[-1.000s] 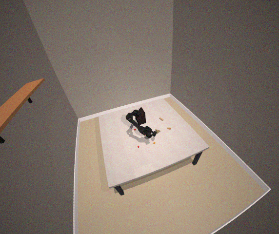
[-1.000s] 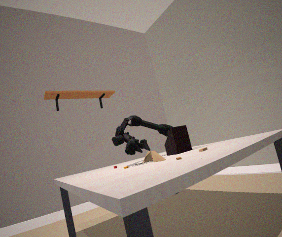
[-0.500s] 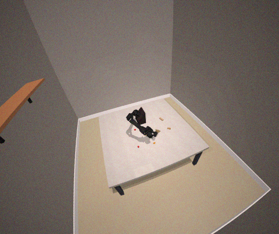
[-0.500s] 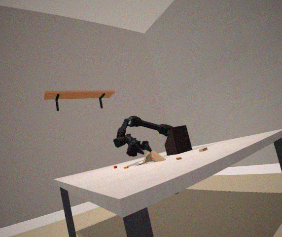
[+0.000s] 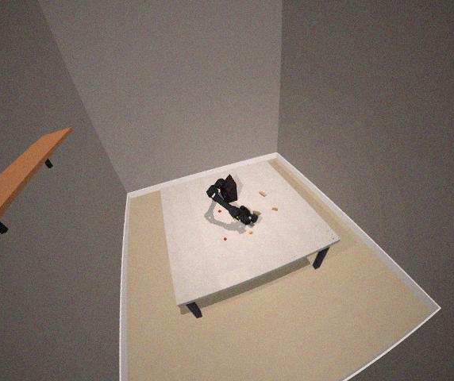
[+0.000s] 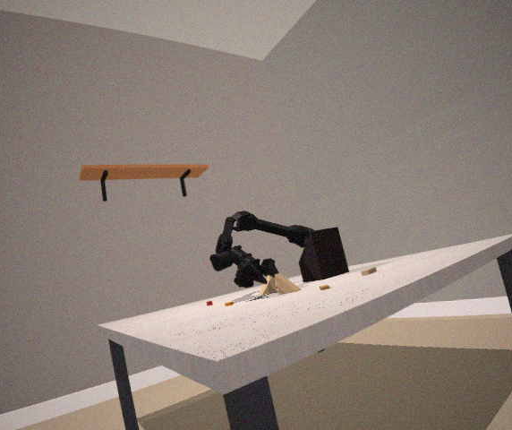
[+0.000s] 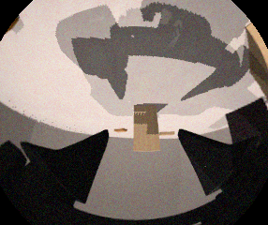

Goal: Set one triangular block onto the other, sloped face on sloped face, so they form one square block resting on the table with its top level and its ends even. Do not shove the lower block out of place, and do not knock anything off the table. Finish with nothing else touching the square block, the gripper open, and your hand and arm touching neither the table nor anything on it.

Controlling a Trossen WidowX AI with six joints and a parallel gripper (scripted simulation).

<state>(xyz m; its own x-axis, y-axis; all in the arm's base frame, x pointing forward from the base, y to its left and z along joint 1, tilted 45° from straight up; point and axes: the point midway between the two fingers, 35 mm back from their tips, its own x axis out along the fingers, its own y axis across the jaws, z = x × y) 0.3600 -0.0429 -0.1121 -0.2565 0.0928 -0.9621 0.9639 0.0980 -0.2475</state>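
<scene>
The triangular block is 10 mm behind my gripper tip, 30 mm to the left of it and 30 mm below it. The rest, counted from my gripper tip: orange piece: 130 mm ahead, 100 mm to the right, 40 mm below.
</scene>
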